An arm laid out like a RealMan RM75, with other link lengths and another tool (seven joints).
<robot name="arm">
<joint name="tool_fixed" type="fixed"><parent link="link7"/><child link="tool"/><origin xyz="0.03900 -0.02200 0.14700" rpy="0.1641 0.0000 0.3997"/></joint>
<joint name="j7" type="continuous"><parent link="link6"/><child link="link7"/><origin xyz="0.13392 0.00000 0.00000" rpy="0.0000 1.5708 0.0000"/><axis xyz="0 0 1"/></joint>
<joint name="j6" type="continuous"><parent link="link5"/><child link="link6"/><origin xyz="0.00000 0.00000 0.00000" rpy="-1.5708 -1.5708 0.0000"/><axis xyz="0 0 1"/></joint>
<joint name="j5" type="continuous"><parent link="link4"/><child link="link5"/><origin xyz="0.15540 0.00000 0.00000" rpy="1.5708 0.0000 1.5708"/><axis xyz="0 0 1"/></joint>
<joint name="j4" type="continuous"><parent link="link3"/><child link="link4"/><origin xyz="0.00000 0.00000 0.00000" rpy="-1.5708 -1.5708 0.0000"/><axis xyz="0 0 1"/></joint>
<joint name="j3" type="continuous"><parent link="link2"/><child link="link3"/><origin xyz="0.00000 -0.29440 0.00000" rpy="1.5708 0.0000 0.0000"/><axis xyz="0 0 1"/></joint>
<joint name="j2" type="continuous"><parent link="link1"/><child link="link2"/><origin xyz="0.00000 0.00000 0.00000" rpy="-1.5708 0.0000 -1.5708"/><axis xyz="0 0 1"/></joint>
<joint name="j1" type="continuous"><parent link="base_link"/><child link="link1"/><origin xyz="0.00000 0.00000 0.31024" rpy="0.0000 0.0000 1.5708"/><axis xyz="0 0 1"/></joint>
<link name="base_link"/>
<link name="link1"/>
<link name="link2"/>
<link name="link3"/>
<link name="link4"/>
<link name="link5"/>
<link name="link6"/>
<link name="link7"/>
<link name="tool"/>
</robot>
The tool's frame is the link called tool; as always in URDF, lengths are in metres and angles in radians. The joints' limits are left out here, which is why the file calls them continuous.
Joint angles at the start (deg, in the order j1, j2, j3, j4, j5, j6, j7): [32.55 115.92 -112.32 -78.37 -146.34 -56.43 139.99]
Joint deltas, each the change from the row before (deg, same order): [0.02 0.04 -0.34 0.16 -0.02 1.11 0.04]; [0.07 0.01 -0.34 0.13 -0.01 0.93 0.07]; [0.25 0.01 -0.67 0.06 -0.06 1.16 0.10]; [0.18 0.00 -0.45 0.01 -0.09 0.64 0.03]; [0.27 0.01 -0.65 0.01 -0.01 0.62 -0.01]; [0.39 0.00 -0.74 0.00 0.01 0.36 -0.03]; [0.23 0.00 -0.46 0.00 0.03 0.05 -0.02]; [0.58 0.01 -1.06 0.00 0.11 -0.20 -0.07]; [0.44 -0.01 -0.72 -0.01 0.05 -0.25 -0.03]
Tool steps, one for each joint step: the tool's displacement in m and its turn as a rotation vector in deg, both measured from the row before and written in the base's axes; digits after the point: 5 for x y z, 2 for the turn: [-0.00343 0.00171 -0.00054 0.38 0.49 0.56]; [-0.00313 0.00144 -0.00047 0.29 0.39 0.51]; [-0.00561 0.00141 -0.00131 0.21 0.39 1.00]; [-0.00342 0.00067 -0.00088 0.08 0.14 0.70]; [-0.00415 -0.00023 -0.00191 -0.14 0.08 0.86]; [-0.00396 -0.00099 -0.00252 -0.36 -0.13 0.91]; [-0.00167 -0.00119 -0.00179 -0.34 -0.18 0.46]; [-0.00295 -0.00359 -0.00454 -0.97 -0.62 0.96]; [-0.00166 -0.00248 -0.00296 -0.69 -0.52 0.65]
